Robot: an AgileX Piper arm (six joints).
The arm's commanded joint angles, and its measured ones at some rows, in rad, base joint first. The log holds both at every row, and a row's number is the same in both.
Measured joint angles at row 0:
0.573 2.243 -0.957 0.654 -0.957 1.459
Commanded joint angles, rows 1 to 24:
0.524 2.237 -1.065 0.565 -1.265 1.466
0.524 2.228 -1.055 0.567 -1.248 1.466
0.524 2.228 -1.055 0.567 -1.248 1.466
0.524 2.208 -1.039 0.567 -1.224 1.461
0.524 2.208 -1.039 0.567 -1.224 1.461
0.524 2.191 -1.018 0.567 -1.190 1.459
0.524 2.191 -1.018 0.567 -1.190 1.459
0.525 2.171 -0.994 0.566 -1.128 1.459
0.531 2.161 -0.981 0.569 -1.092 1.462
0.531 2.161 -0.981 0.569 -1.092 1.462
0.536 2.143 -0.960 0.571 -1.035 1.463
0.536 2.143 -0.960 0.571 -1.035 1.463
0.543 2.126 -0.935 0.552 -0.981 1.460
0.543 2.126 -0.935 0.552 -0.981 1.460
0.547 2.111 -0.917 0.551 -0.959 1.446
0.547 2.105 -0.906 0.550 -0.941 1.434
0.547 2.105 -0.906 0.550 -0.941 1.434
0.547 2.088 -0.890 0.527 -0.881 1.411
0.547 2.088 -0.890 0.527 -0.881 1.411
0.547 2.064 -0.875 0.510 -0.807 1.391
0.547 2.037 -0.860 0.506 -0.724 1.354
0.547 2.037 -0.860 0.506 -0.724 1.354
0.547 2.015 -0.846 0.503 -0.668 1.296
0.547 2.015 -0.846 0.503 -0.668 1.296
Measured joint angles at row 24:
0.549 2.058 -0.860 0.532 -0.743 1.380
